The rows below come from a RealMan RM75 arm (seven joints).
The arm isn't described. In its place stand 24 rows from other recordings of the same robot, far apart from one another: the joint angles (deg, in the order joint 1, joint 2, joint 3, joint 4, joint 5, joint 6, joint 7), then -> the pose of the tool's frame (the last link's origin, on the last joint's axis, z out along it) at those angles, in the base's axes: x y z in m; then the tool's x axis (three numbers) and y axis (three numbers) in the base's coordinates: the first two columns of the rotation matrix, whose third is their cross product.
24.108, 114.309, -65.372, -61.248, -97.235, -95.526, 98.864 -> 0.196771 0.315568 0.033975 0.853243 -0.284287 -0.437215 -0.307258 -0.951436 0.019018
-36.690, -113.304, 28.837, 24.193, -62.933, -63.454, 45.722 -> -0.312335 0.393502 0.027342 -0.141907 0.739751 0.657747 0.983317 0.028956 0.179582
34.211, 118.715, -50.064, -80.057, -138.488, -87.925, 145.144 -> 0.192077 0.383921 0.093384 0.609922 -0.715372 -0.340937 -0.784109 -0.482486 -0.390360
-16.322, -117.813, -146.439, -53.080, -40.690, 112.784, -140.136 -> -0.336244 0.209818 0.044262 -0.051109 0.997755 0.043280 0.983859 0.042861 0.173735
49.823, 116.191, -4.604, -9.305, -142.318, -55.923, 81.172 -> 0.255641 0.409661 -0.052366 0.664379 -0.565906 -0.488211 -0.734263 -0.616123 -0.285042
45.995, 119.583, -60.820, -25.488, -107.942, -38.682, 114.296 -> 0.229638 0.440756 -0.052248 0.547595 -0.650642 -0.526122 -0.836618 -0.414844 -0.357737
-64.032, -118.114, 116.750, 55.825, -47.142, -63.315, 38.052 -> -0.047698 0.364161 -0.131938 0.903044 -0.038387 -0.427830 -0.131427 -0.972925 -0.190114
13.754, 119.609, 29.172, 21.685, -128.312, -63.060, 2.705 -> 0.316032 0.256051 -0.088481 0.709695 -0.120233 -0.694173 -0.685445 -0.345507 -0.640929
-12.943, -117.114, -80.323, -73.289, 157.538, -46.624, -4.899 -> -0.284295 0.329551 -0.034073 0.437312 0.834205 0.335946 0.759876 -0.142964 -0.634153
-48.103, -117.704, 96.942, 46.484, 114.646, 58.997, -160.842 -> -0.132148 0.380641 -0.103690 0.542434 0.836431 0.078412 0.834821 -0.526229 -0.161731
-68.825, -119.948, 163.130, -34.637, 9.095, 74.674, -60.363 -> -0.199322 0.433762 -0.010265 0.996292 0.040982 -0.075650 0.014103 -0.945164 -0.326290
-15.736, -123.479, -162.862, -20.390, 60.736, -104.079, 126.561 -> -0.320869 0.249638 0.091585 0.228922 -0.460698 0.857526 0.826916 -0.372767 -0.421016
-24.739, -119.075, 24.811, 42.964, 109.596, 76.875, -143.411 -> -0.324447 0.342057 0.069675 -0.323885 0.634137 0.702117 0.918017 0.031187 0.395312
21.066, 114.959, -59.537, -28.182, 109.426, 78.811, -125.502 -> 0.288809 0.325674 0.019916 0.709326 -0.044502 -0.703474 -0.486535 -0.753050 -0.442944
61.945, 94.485, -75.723, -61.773, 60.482, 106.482, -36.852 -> 0.056338 0.409498 0.122175 0.860283 -0.436986 0.262594 -0.395649 -0.897094 -0.196683
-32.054, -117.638, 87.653, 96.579, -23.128, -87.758, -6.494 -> -0.130997 0.355164 0.030521 0.537119 0.821791 0.190163 0.716432 -0.325461 -0.617090
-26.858, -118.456, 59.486, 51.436, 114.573, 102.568, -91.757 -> -0.229963 0.288923 -0.007041 0.894332 0.355262 0.271955 0.319902 -0.932719 0.166430
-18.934, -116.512, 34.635, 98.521, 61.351, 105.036, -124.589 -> -0.103567 0.238341 0.223444 0.528826 -0.157140 0.834057 0.136318 -0.954227 -0.266212
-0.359, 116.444, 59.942, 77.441, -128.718, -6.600, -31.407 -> 0.218432 0.305310 -0.048733 0.730993 -0.266111 -0.628358 -0.680623 -0.350445 -0.643382
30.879, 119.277, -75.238, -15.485, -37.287, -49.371, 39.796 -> 0.293692 0.381069 -0.035694 0.701347 -0.197209 -0.684997 -0.686508 -0.445556 -0.574619
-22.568, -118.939, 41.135, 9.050, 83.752, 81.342, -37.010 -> -0.311652 0.281805 -0.040266 0.698886 0.095282 0.708858 0.551404 -0.703005 -0.449151
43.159, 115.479, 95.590, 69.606, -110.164, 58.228, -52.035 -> 0.052036 0.409598 -0.010471 0.905183 -0.220656 -0.363255 -0.339879 -0.888973 -0.306936
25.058, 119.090, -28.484, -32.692, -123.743, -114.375, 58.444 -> 0.274307 0.244610 0.005212 0.761453 -0.160545 -0.628025 -0.189961 -0.981575 0.020605
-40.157, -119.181, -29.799, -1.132, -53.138, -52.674, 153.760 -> -0.285967 0.393792 -0.045323 0.710957 0.168286 0.682803 0.685992 -0.379651 -0.620709
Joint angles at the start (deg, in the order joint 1, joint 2, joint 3, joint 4, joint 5, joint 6, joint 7): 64.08, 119.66, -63.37, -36.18, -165.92, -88.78, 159.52
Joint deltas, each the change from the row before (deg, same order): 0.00, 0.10, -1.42, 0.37, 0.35, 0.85, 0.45; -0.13, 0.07, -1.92, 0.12, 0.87, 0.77, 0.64; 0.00, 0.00, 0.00, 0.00, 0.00, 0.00, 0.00; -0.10, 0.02, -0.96, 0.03, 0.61, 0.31, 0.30; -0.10, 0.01, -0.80, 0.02, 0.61, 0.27, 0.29; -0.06, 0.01, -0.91, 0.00, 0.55, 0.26, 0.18; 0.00, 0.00, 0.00, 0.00, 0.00, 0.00, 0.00; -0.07, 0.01, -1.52, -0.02, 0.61, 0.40, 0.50; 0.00, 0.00, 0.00, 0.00, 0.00, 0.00, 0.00; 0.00, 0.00, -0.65, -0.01, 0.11, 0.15, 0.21; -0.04, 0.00, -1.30, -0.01, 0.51, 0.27, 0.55; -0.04, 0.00, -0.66, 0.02, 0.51, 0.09, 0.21
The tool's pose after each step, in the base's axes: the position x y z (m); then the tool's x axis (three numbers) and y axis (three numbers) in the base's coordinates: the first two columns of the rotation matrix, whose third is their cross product. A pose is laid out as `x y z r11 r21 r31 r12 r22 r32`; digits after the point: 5 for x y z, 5 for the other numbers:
0.16423 0.39955 -0.03707 0.39002 -0.84798 0.35892 -0.66910 -0.52878 -0.52220
0.16410 0.39918 -0.04026 0.39484 -0.84444 0.36197 -0.65948 -0.53480 -0.52828
0.16410 0.39918 -0.04026 0.39484 -0.84444 0.36197 -0.65948 -0.53480 -0.52828
0.16394 0.39871 -0.04195 0.39703 -0.84282 0.36335 -0.65686 -0.53743 -0.52887
0.16373 0.39825 -0.04347 0.39857 -0.84207 0.36341 -0.65618 -0.53865 -0.52847
0.16335 0.39789 -0.04492 0.40214 -0.83926 0.36596 -0.65237 -0.54310 -0.52864
0.16335 0.39789 -0.04492 0.40214 -0.83926 0.36596 -0.65237 -0.54310 -0.52864
0.16307 0.39751 -0.04679 0.40522 -0.83595 0.37011 -0.64371 -0.54837 -0.53379
0.16307 0.39751 -0.04679 0.40522 -0.83595 0.37011 -0.64371 -0.54837 -0.53379
0.16305 0.39749 -0.04732 0.40638 -0.83416 0.37287 -0.63803 -0.55118 -0.53770
0.16282 0.39702 -0.04884 0.40695 -0.83235 0.37627 -0.63140 -0.55399 -0.54261
0.16252 0.39636 -0.05003 0.40745 -0.83118 0.37832 -0.63093 -0.55571 -0.54140

